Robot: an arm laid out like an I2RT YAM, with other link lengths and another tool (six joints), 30 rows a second.
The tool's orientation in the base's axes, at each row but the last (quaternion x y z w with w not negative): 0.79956 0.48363 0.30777 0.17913; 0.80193 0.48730 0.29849 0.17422; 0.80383 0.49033 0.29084 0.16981; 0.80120 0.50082 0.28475 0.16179; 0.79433 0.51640 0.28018 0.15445; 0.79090 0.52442 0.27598 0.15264; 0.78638 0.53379 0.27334 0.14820; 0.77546 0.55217 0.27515 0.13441; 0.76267 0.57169 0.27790 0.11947
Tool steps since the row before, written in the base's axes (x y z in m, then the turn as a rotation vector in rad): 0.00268 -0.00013 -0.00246 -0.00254 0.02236 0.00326; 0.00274 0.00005 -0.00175 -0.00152 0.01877 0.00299; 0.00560 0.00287 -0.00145 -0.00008 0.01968 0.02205; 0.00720 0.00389 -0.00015 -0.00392 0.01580 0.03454; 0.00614 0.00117 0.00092 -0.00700 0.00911 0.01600; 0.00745 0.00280 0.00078 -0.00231 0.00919 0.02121; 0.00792 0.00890 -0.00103 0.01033 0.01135 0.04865; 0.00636 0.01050 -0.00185 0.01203 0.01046 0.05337; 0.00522 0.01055 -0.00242 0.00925 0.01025 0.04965
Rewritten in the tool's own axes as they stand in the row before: 0.00002 0.00040 0.00362 0.01993 -0.01025 -0.00387; 0.00045 0.00084 0.00311 0.01702 -0.00804 -0.00305; 0.00407 0.00173 0.00471 0.02407 0.00317 -0.01686; 0.00586 0.00330 0.00467 0.02298 0.00897 -0.02914; 0.00323 0.00451 0.00303 0.01066 -0.00040 -0.01656; 0.00499 0.00484 0.00395 0.01357 0.00583 -0.01793; 0.01014 0.00203 0.00601 0.02657 0.02899 -0.03250; 0.01077 0.00031 0.00616 0.02746 0.03305 -0.03544; 0.01021 -0.00036 0.00633 0.02566 0.02902 -0.03399
